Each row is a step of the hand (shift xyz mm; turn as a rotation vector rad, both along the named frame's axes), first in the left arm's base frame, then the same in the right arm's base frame.
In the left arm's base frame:
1: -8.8 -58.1 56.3 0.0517 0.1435 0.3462
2: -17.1 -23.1 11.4 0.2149 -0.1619 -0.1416
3: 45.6 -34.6 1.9 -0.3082 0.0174 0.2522
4: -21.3 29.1 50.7 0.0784 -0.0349 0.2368
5: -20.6 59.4 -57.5 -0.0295 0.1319 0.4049
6: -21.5 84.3 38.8 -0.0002 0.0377 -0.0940
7: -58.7 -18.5 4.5 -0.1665 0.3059 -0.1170
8: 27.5 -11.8 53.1 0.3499 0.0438 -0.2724
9: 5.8 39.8 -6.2 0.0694 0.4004 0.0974
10: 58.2 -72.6 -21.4 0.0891 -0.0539 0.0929
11: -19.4 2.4 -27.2 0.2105 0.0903 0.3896
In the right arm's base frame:
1: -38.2 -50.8 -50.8 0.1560 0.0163 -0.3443
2: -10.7 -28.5 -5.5 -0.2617 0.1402 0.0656
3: -50.8 20.8 -16.4 0.1946 -0.3179 -0.1414
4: 43.1 -17.8 -41.2 -0.0295 -0.0170 -0.2496
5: 52.5 27.3 61.3 0.1919 -0.0731 -0.3742
6: 89.7 11.9 -29.7 0.0186 0.0439 0.0893
7: 11.2 -59.0 14.3 0.3258 0.0408 0.1648
8: -14.6 2.5 -59.1 -0.1630 0.3876 0.1476
9: 31.3 25.7 4.2 0.3347 0.2232 -0.1130
10: -93.5 19.5 1.6 -0.0734 0.0226 -0.1165
11: 6.7 -7.5 32.0 0.0439 0.1109 -0.4359

